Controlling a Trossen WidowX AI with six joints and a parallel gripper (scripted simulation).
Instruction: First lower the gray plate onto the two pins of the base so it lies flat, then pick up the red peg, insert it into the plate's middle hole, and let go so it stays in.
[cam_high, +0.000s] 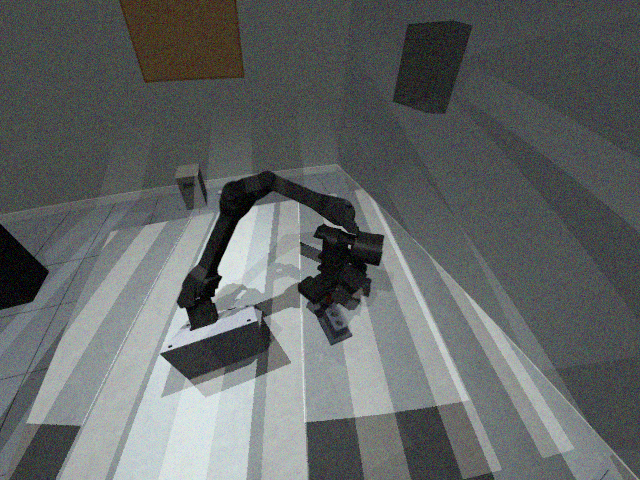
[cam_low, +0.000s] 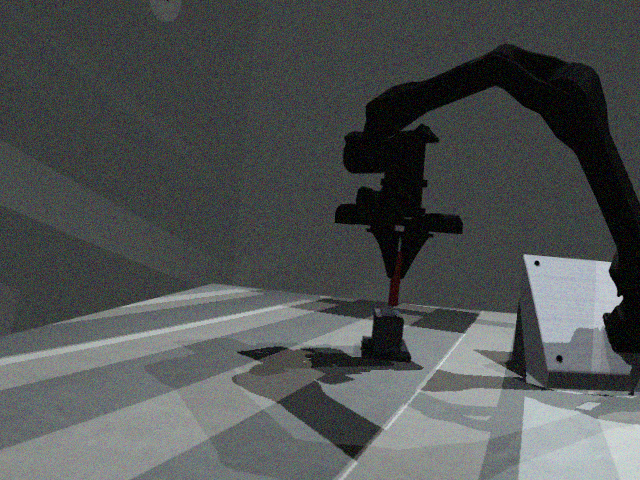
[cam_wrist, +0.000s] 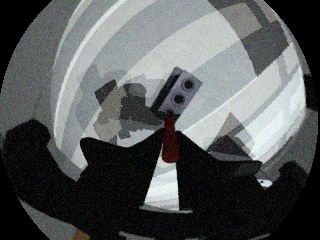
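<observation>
My gripper tip is now 70 mm above the gray plate and 30 mm to the left of it. From my gripper tip the other things lie so: red peg right at my gripper tip; then base 110 mm below, 30 mm to the right.
</observation>
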